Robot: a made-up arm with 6 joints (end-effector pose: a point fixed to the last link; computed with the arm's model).
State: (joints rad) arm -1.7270 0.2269 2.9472 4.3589 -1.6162 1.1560
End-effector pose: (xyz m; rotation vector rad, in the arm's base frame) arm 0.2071 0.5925 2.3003 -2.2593 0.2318 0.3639
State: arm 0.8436 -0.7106 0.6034 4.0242 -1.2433 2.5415
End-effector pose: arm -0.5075 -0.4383 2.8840 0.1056 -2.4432 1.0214
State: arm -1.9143 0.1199 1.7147 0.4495 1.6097 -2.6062
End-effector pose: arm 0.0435 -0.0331 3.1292 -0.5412 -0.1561 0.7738
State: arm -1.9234 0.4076 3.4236 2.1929 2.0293 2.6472
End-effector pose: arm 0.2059 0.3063 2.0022 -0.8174 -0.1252 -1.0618
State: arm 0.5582 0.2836 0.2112 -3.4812 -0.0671 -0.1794
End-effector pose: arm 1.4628 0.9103 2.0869 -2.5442 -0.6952 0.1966
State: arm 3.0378 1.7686 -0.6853 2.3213 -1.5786 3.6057
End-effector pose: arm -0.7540 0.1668 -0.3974 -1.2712 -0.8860 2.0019
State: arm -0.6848 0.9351 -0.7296 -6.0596 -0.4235 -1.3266
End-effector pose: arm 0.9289 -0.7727 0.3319 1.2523 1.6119 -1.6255
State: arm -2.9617 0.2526 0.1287 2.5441 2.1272 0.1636
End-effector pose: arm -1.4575 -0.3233 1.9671 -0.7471 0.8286 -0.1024
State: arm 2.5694 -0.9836 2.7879 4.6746 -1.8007 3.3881
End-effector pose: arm 1.3956 -1.0377 0.7275 0.2214 -0.8574 -2.1954
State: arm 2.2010 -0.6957 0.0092 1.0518 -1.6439 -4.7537
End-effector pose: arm 0.0613 0.0922 2.5217 -2.2975 -0.8927 0.9482
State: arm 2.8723 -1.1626 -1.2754 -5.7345 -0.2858 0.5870
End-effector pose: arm -0.1026 0.0466 1.2478 -0.7749 -1.5004 2.4612
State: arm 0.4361 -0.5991 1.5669 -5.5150 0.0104 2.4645
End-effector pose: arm -1.2815 -0.5962 2.7457 -1.3147 -0.1788 -2.4714
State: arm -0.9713 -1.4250 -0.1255 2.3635 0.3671 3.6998
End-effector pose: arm -0.5287 0.8273 2.1051 -0.4386 -0.9102 -0.5636
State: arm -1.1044 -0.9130 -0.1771 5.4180 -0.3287 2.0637
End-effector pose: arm -0.0274 0.1200 2.4430 -1.4606 0.1545 -1.0161
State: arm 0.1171 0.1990 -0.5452 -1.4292 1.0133 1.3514
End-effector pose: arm 1.3599 0.0585 1.3899 -0.3251 0.4763 -0.8505
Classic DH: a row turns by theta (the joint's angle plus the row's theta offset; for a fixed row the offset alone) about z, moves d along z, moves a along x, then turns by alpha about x. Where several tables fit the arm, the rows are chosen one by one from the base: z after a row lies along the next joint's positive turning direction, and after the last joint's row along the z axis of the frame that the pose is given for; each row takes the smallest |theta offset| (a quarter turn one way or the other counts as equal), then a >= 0, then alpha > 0; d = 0 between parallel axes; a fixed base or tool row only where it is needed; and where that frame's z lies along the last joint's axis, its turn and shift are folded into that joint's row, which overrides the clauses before.
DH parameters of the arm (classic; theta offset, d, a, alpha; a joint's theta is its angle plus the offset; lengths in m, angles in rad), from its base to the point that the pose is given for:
joint 1: 0 0.73 0.14 -1.5708
joint 2: -1.5708 0 1.34 3.1416
joint 3: 0 0 0.15 -1.5708
joint 4: 0 -1.08 0 1.5708
joint 5: 0 0 0 -1.5708
joint 6: 1.5708 -0.12 0 1.5708
tool (fixed): -1.5708 0 0 0

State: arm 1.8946 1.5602 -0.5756 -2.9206 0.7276 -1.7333
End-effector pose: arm -0.2744 0.8727 -0.2823 1.5767 -0.6836 -1.0613
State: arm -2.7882 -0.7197 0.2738 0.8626 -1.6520 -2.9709
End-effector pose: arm 0.1747 0.1612 2.6739 0.5968 2.4025 0.6141
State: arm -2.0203 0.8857 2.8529 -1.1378 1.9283 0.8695
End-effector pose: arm -0.3504 -0.4915 2.4593 0.7331 2.4005 0.3299
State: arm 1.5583 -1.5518 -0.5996 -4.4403 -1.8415 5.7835
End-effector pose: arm 0.1021 -0.7409 1.7142 -0.0801 0.0852 -0.3845
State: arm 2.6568 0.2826 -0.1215 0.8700 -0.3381 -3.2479
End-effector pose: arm -1.4542 0.8003 1.6620 0.5324 2.1158 0.7195
